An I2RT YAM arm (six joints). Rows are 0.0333 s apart.
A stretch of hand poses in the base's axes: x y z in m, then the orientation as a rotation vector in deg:
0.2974, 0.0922, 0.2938, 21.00, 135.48, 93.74
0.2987, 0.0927, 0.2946, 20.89, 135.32, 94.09
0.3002, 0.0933, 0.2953, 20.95, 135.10, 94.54
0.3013, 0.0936, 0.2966, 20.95, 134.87, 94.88
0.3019, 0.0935, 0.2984, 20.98, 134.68, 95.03
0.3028, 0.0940, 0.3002, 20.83, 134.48, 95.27
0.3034, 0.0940, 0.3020, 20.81, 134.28, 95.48
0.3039, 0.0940, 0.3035, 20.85, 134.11, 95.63
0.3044, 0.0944, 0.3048, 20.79, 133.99, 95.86
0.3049, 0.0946, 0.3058, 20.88, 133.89, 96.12
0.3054, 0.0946, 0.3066, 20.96, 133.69, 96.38
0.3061, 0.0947, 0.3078, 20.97, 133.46, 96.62
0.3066, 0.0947, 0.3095, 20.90, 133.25, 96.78
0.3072, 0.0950, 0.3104, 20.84, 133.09, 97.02
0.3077, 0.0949, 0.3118, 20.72, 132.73, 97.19
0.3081, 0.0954, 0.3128, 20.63, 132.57, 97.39
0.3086, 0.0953, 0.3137, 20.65, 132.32, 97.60
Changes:
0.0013, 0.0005, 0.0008, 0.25, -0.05, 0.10
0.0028, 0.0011, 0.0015, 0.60, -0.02, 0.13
0.0039, 0.0014, 0.0028, 0.88, -0.06, 0.14
0.0045, 0.0013, 0.0046, 1.03, -0.13, 0.09
0.0054, 0.0018, 0.0064, 1.22, -0.25, 0.15
0.0060, 0.0018, 0.0082, 1.41, -0.33, 0.14
0.0065, 0.0018, 0.0097, 1.56, -0.37, 0.09
0.0070, 0.0022, 0.0110, 1.73, -0.41, 0.15
0.0075, 0.0024, 0.0120, 1.93, -0.34, 0.16
0.0080, 0.0024, 0.0128, 2.15, -0.35, 0.12
0.0087, 0.0025, 0.0140, 2.37, -0.42, 0.09
0.0092, 0.0025, 0.0157, 2.53, -0.54, 0.08
0.0098, 0.0028, 0.0166, 2.72, -0.59, 0.12
0.0103, 0.0027, 0.0180, 2.92, -0.84, 0.06
0.0107, 0.0032, 0.0190, 3.08, -0.92, 0.11
0.0112, 0.0031, 0.0199, 3.29, -1.01, 0.05

